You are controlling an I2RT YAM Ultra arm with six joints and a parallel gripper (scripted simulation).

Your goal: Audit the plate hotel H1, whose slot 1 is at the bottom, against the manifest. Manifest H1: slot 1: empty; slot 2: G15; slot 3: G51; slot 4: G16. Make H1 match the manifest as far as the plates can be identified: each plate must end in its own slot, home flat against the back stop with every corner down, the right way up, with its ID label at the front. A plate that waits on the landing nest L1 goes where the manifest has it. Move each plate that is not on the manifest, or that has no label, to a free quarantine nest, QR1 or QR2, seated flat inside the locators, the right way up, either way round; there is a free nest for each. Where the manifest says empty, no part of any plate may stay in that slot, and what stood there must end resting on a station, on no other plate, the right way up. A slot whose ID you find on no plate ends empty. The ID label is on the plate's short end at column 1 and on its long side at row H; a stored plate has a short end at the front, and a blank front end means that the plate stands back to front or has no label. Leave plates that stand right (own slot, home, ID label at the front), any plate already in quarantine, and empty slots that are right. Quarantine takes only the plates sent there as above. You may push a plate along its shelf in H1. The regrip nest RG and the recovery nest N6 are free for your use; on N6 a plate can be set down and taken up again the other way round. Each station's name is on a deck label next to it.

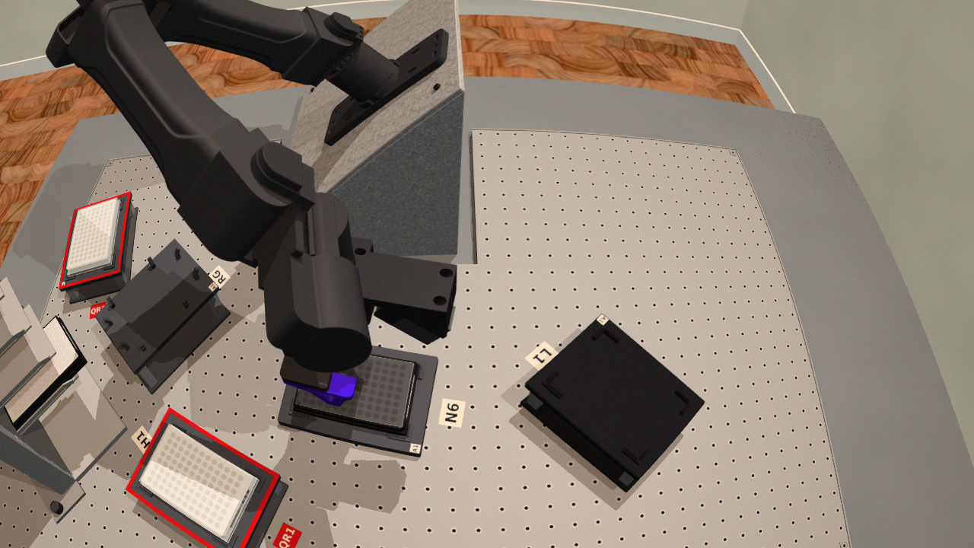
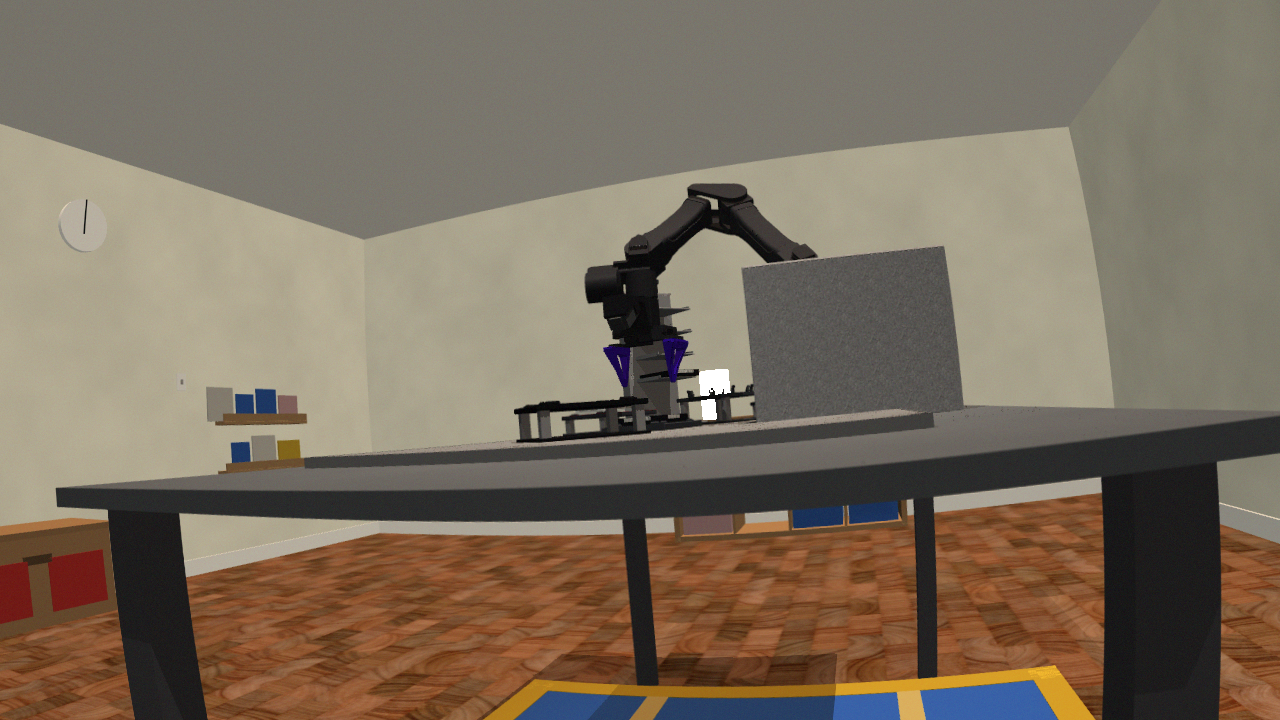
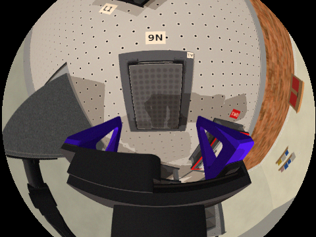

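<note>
The recovery nest N6 is 80 mm below my hand. The rest, counted from my hand: QR1 label: 180 mm ahead, 90 mm below, 70 mm to the right; then quarantine nest QR1: 170 mm to the right, 150 mm ahead, 50 mm below; then N6 deck label: 100 mm to the left, 90 mm below, 10 mm ahead.
</note>
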